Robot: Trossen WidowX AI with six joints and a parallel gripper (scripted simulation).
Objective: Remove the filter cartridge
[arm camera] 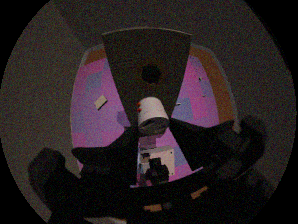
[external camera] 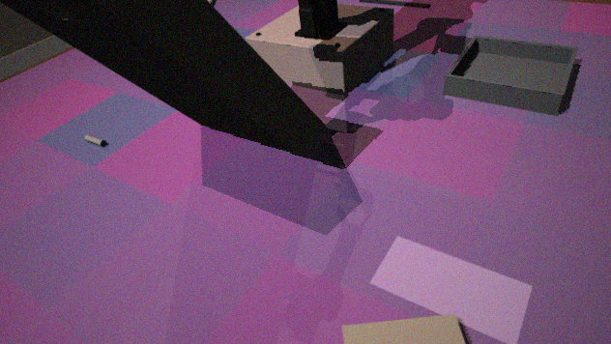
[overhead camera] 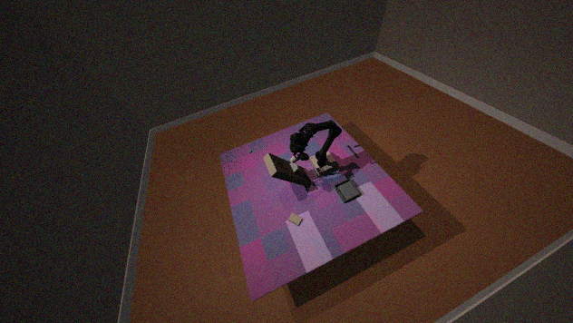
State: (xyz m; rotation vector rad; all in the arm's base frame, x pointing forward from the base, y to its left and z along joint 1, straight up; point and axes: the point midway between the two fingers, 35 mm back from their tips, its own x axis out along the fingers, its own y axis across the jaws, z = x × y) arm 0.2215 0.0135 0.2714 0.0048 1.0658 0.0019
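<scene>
Now: gripper tip 30 cm past the dark tray, 30 cm above it and 27 cm to the right of it. Round my gripper tip: small beige block 31 cm below, 30 cm to the left, 17 cm ahead.
</scene>
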